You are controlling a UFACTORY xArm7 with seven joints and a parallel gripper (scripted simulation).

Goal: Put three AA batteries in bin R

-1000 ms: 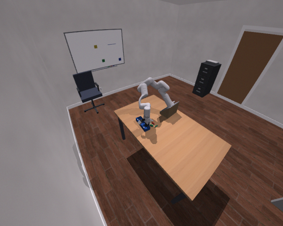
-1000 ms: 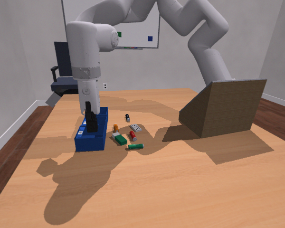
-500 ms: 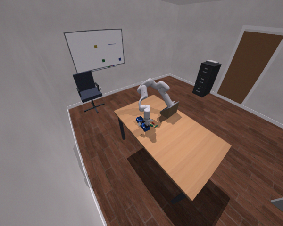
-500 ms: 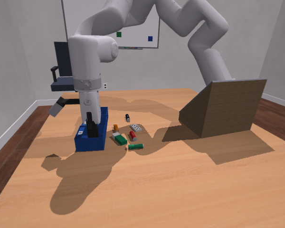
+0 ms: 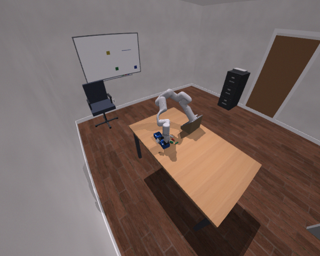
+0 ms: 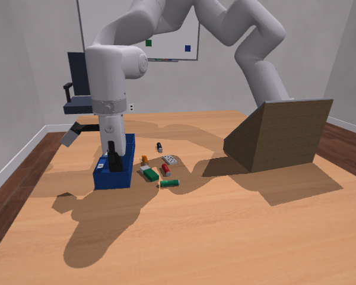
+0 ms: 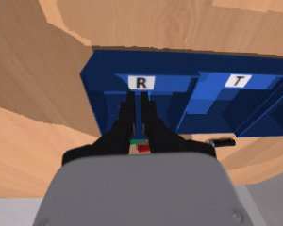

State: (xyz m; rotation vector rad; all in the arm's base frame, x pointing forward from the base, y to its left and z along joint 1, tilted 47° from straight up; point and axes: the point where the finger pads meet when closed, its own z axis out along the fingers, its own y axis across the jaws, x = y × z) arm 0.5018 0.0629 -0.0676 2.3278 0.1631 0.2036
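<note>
My hand is 18 cm to the left of the black AA battery, 12 cm past it and 3 cm above it. The rest, counted from my hand: bin 9 cm to the right, 1 cm below, 1 cm ahead; green-and-white block 8 cm behind, 3 cm below, 2 cm to the right; orange battery 9 cm to the right, 7 cm behind, 3 cm below.
</note>
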